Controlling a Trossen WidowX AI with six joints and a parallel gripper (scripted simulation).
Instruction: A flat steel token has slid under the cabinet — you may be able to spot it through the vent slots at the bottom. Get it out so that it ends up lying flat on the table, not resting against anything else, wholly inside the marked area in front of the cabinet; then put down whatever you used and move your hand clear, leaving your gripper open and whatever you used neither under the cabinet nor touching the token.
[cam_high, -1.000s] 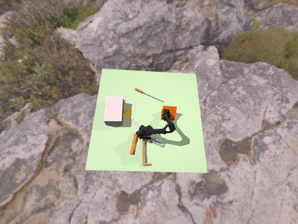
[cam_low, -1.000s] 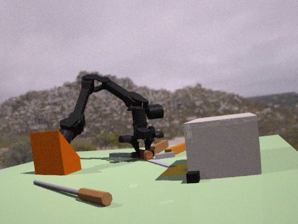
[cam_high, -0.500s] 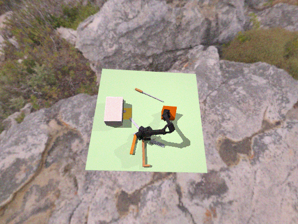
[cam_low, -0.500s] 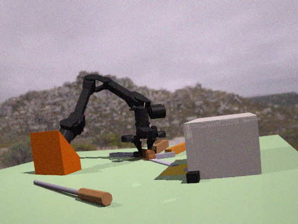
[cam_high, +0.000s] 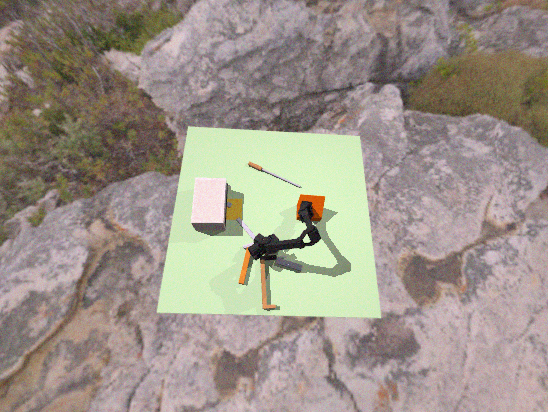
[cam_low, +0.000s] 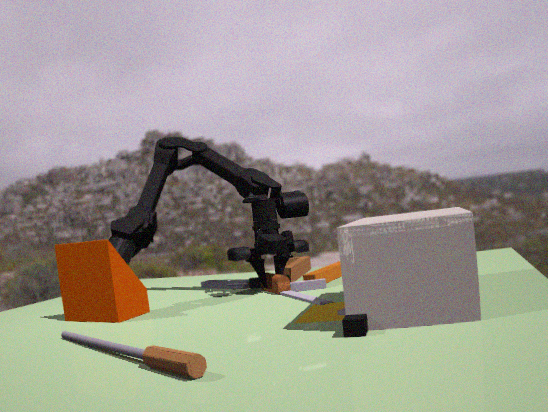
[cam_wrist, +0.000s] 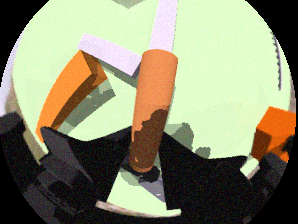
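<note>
Right now the orange bar is 110 mm ahead of my gripper tip, 110 mm to the left of it and 10 mm above it. Round my gripper tip: grey token 270 mm ahead, 280 mm to the right; grey bar 160 mm behind, 70 mm to the left.
</note>
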